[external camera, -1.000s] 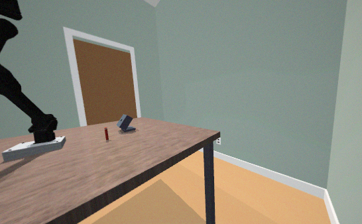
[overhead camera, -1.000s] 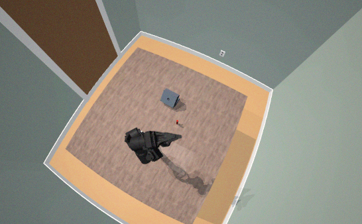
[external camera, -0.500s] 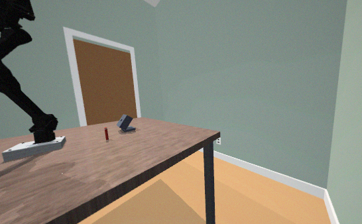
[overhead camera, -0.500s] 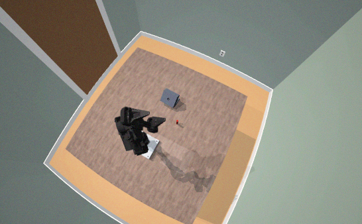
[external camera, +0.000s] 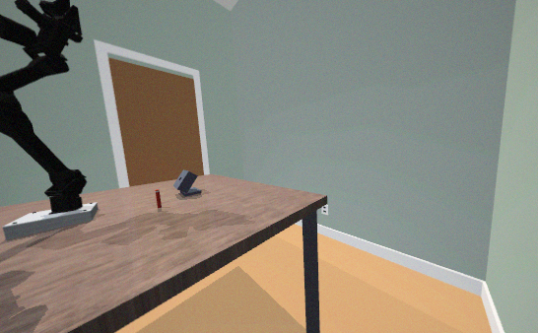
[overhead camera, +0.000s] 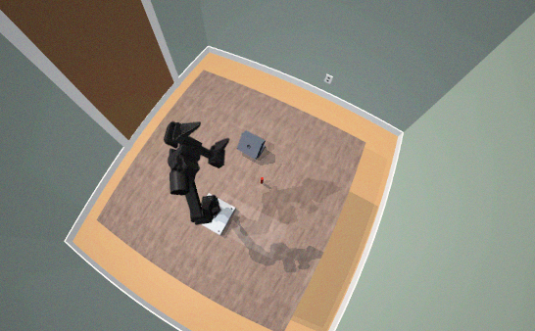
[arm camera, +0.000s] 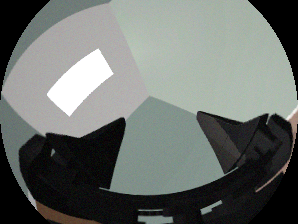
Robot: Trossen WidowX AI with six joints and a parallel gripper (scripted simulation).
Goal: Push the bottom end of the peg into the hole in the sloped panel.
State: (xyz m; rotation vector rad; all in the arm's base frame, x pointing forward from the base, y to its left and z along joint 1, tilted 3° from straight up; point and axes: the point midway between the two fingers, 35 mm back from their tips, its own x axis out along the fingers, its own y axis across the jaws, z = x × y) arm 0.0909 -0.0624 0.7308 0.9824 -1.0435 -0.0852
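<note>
The red peg is 730 mm below my gripper tip, 170 mm ahead of it and 40 mm to the right of it. From my gripper tip the other things lie so: sloped panel (720 mm below, 290 mm ahead, 140 mm to the left).
</note>
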